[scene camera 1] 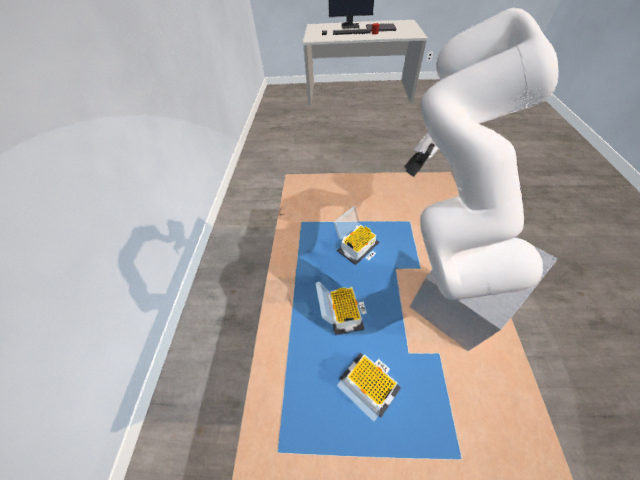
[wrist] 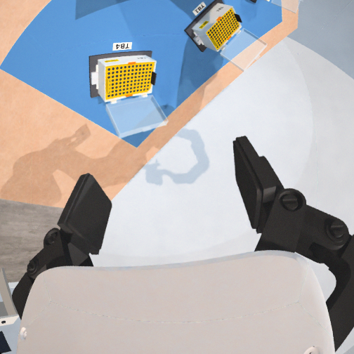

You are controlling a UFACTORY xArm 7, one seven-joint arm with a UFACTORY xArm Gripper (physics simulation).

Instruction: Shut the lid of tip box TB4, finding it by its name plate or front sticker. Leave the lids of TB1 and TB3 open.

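Places are measured from the arm's base along level axes (x back, y right, z up), in metres.
Pixels of known places: gripper, fingertip midpoint: (scene camera 1: 408, 172).
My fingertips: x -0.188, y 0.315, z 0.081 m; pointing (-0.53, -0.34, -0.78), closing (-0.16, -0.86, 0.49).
Behind a point stands the place of what it marks.
Tip box TB4 (scene camera 1: 358, 239) {z -0.223, x -0.332, y 0.267 m} (wrist: 129, 80), white with a yellow rack, sits in a dark holder beside its name plate (scene camera 1: 370, 255) {z -0.279, x -0.280, y 0.227 m} (wrist: 122, 46). Its clear lid (scene camera 1: 346, 222) {z -0.180, x -0.383, y 0.320 m} (wrist: 136, 116) stands open. TB1 (scene camera 1: 345, 304) {z -0.224, x -0.383, y -0.018 m} (wrist: 223, 30) is the middle box, with its clear lid (scene camera 1: 324, 303) {z -0.192, x -0.454, y -0.031 m} (wrist: 244, 48) open. The nearest box (scene camera 1: 372, 381) {z -0.223, x -0.302, y -0.255 m} in the scene view also has its lid (scene camera 1: 358, 401) {z -0.137, x -0.350, y -0.316 m} open; its plate is too small to read there. My gripper (scene camera 1: 419, 159) (wrist: 162, 174) is open and empty, high and apart from the boxes.
The boxes stand on a blue mat (scene camera 1: 320, 428) {z -0.281, x -0.449, y -0.377 m} (wrist: 45, 55) on a tan table top (scene camera 1: 516, 423) {z -0.284, x 0.112, y -0.338 m} (wrist: 30, 140). The arm's grey base block (scene camera 1: 457, 320) {z -0.162, x -0.042, y -0.084 m} is to their right. A pale wall (scene camera 1: 103, 206) rises at the left, and a desk (scene camera 1: 361, 49) stands at the back.
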